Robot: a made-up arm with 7 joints.
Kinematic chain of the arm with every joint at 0, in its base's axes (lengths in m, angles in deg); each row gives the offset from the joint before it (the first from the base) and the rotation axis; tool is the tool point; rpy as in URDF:
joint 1: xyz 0 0 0.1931 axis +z
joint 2: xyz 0 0 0 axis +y
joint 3: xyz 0 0 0.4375 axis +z
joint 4: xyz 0.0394 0 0 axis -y
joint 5: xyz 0.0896 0 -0.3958 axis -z
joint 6: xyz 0 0 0 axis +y
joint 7: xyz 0.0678 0 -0.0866 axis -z
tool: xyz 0 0 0 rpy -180 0 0
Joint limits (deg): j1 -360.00..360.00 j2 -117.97..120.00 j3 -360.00..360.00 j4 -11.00..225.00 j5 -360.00..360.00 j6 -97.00..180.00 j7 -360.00..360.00
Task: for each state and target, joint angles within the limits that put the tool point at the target. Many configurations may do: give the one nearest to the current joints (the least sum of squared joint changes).
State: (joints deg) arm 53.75 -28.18 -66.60 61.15 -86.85 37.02 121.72
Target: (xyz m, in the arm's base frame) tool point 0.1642 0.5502 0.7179
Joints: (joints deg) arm 96.30 4.30 -26.31 93.96 -85.56 29.74 121.72
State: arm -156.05 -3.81 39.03 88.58 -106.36 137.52 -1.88
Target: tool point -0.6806 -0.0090 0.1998
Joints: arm -182.83 47.13 18.67 82.32 -105.40 128.41 -1.88
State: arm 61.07 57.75 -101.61 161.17 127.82 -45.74 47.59
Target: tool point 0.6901 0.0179 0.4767
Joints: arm 33.56 70.78 -90.37 121.32 138.41 -55.94 47.59
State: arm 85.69 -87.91 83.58 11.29 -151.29 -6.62 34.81
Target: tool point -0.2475 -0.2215 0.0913
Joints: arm 116.02 -82.16 101.40 36.75 -145.18 -11.51 34.81
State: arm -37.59 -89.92 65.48 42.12 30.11 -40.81 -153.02
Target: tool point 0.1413 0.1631 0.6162
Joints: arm -48.01 -66.15 37.95 35.52 35.90 -37.67 -153.02
